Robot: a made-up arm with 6 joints.
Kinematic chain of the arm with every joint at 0, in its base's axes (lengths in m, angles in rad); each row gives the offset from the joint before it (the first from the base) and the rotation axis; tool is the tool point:
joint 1: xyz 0 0 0.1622 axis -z
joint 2: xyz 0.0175 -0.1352 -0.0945 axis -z
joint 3: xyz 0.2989 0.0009 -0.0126 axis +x
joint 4: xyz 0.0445 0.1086 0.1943 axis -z
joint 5: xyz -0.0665 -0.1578 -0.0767 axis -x
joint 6: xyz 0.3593 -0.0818 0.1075 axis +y
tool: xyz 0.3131 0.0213 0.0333
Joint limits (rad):
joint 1: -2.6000..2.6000
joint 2: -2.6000..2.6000
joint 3: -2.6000..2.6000
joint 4: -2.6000..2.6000
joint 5: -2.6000..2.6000
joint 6: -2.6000..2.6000
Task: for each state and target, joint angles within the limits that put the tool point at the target. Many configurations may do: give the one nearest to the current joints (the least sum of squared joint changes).
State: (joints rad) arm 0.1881 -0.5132 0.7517 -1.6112 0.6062 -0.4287
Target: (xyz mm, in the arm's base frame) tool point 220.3 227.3 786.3
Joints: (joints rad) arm 0.1533 -0.5625 0.7462 -1.6560 0.6086 -0.4263
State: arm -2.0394 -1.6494 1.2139 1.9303 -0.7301 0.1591
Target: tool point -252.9 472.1 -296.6
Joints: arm -2.0875 -1.3613 1.0170 1.2876 -0.5601 -0.0772
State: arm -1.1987 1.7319 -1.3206 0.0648 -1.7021 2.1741
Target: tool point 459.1 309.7 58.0
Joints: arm -1.7104 1.3157 -0.9835 0.2106 -1.9628 2.4562
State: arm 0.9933 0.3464 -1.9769 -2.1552 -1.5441 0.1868
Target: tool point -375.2 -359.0 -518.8
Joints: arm 0.8575 0.2477 -2.2276 -2.2587 -1.5784 0.3888
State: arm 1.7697 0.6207 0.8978 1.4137 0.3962 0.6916
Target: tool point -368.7 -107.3 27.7
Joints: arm 1.0102 0.2391 0.1956 1.8258 0.6299 1.1271
